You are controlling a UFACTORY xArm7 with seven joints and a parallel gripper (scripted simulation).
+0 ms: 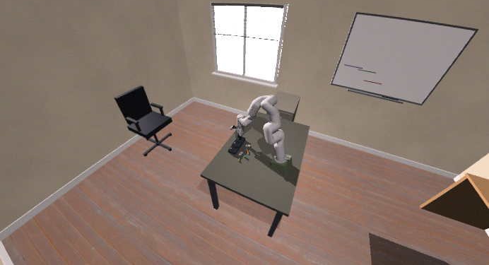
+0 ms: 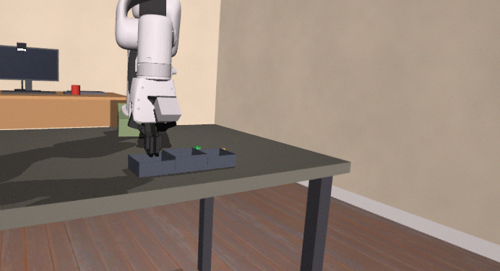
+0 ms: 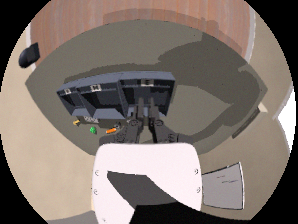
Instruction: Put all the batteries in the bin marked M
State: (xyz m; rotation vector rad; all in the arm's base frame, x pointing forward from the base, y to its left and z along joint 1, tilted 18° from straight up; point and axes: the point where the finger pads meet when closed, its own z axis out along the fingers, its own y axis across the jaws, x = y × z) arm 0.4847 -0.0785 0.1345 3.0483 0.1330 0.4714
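The three joined dark bins lies 80 mm to the left of my hand, 40 mm below it and 10 mm behind it. Round my hand: dark ring: 120 mm behind, 80 mm to the left, 60 mm below; green piece: 180 mm to the left, 170 mm behind, 60 mm below; orange battery: 160 mm behind, 110 mm to the left, 60 mm below.
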